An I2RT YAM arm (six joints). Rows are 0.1 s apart.
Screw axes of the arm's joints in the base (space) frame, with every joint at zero. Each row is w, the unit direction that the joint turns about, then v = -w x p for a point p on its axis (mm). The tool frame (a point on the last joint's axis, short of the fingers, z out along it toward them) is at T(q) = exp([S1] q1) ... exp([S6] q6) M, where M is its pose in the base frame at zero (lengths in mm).
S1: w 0 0 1 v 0.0 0.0 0.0
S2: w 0 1 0 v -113.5 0.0 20.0
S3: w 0 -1 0 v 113.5 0.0 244.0
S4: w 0 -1 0 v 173.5 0.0 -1.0
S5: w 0 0 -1 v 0.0 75.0 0.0
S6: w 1 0 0 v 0.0 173.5 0.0
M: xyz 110.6 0.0 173.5 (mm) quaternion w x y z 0.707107 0 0.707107 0
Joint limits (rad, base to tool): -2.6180..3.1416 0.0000..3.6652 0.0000..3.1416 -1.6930..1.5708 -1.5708..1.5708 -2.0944..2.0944
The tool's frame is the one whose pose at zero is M.
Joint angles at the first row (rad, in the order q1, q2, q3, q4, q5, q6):
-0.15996, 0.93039, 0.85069, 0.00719, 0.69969, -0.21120
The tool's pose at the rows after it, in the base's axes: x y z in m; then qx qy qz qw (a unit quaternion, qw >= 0):
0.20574 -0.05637 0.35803 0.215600 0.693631 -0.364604 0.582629
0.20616 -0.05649 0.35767 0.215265 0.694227 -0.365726 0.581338
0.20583 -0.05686 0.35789 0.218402 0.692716 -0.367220 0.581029
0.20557 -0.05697 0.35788 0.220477 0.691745 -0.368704 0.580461
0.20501 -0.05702 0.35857 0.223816 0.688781 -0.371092 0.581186
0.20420 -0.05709 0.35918 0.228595 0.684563 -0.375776 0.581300
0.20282 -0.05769 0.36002 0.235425 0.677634 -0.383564 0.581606
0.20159 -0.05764 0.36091 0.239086 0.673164 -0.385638 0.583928
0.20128 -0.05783 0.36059 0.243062 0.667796 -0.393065 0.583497
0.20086 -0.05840 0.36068 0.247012 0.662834 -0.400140 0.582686
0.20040 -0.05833 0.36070 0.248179 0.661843 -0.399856 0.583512
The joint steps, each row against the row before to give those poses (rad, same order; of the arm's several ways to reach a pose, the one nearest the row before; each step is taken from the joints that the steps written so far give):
0.00019, -0.00071, -0.00089, 0.00047, -0.00022, -0.00006
-0.00004, 0.00193, 0.00002, 0.00002, 0.00159, -0.00176
-0.00125, -0.00047, 0.00003, 0.00109, 0.00562, 0.00195
-0.00002, -0.00057, -0.00062, 0.00085, 0.00540, 0.00063
0.00044, -0.00166, -0.00048, 0.00524, 0.00865, -0.00050
0.00094, -0.00238, -0.00211, 0.00867, 0.01493, -0.00280
-0.00135, -0.00402, -0.00468, 0.01684, 0.02028, -0.00733
0.00029, -0.00474, -0.00280, 0.00967, 0.00803, -0.00156
0.00108, -0.00069, -0.00731, 0.02101, 0.01819, -0.01111
-0.00116, -0.00042, -0.00502, 0.01773, 0.01547, -0.01055
0.00012, -0.00200, -0.00146, 0.00158, 0.00117, 0.00152

